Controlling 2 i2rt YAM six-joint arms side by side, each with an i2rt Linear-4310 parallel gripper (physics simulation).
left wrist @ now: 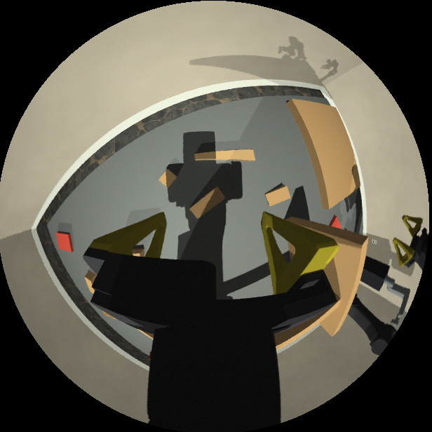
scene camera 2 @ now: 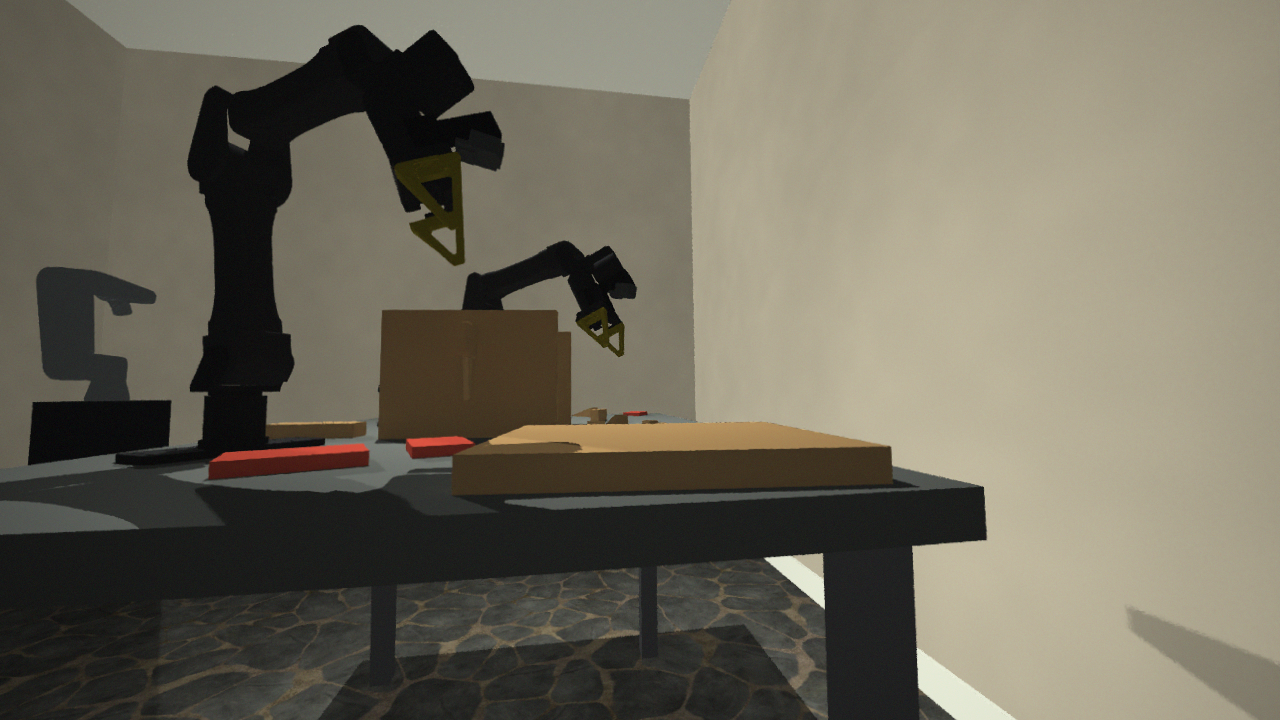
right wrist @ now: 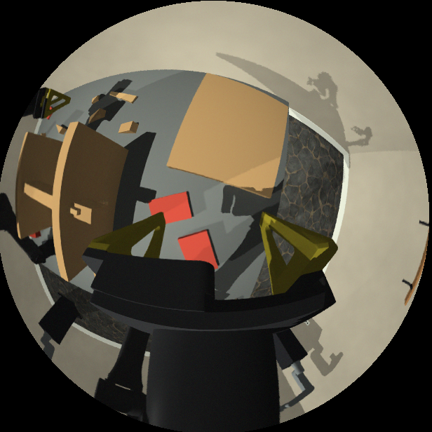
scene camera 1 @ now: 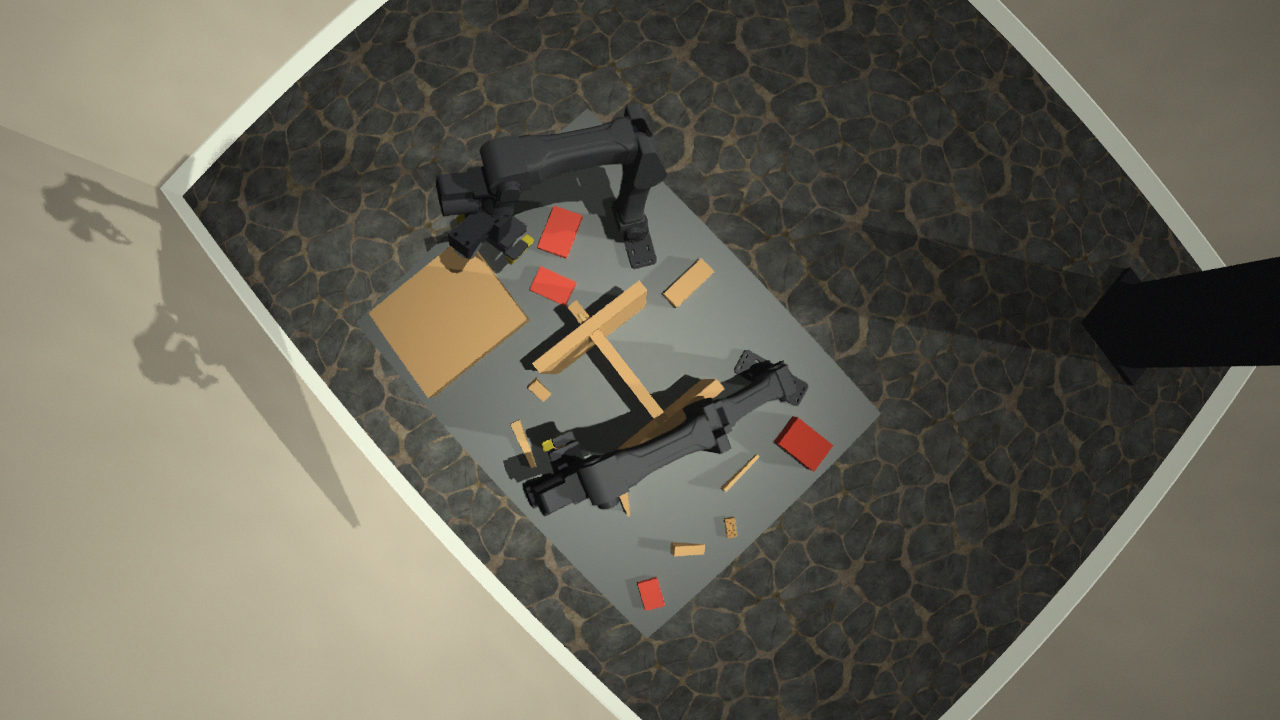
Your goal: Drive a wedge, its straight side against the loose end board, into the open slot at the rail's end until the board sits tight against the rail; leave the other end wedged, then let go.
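Places are measured from the left arm's base along level axes (x back, y down, z right), in millimetres.
Pixels of known places: left gripper, fingertip midpoint: (scene camera 2: 614,351); right gripper, fingertip midpoint: (scene camera 2: 458,248) (scene camera 1: 494,249); left arm's base at its link origin: (scene camera 1: 771,378); right arm's base at its link origin: (scene camera 1: 635,232).
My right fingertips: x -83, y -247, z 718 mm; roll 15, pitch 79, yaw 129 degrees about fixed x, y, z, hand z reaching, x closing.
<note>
Ahead of a thing's pixels: the offset from my right fingertips to its middle.
A rail @(dx -98, dy +88, dz -382 mm) (scene camera 1: 626,371) (right wrist: 40,196) joins two upright end boards. One board @(dx -45, dy +139, dz -256 mm) (scene camera 1: 590,327) (scene camera 2: 501,376) (right wrist: 100,175) has the rail's end through it with a small piece in it. The other board (scene camera 1: 695,402) (right wrist: 31,160) is partly under my left arm; its outer face and slot are hidden, so its fit cannot be told. A tapered wooden piece @(dx -429, dy +245, dz -743 mm) (scene camera 1: 687,548) lies near the table's lower corner. My left gripper (scene camera 1: 544,450) (scene camera 2: 611,338) (left wrist: 213,216) is open and empty above small wooden pieces. My right gripper (scene camera 1: 490,237) (scene camera 2: 454,237) (right wrist: 212,217) is open and empty, high near the square panel.
The square panel @(dx -197, dy +232, dz +129 mm) (scene camera 1: 447,322) (scene camera 2: 671,470) (right wrist: 230,135) lies at the table's left. Red blocks @(dx +152, dy +239, dz -25 mm) (scene camera 1: 560,231) @(dx +13, dy +240, dz -82 mm) (scene camera 1: 552,285) @(dx -31, dy +228, dz -876 mm) (scene camera 1: 803,443) @(dx -587, dy +242, dz -718 mm) (scene camera 1: 650,593), a strip @(dx -391, dy +243, dz -226 mm) (scene camera 1: 521,438), a thin stick @(dx -181, dy +241, dz -764 mm) (scene camera 1: 741,472), a holed block @(dx -323, dy +243, dz -817 mm) (scene camera 1: 731,527) and a plank @(dx +195, dy +235, dz -398 mm) (scene camera 1: 688,282) lie around.
</note>
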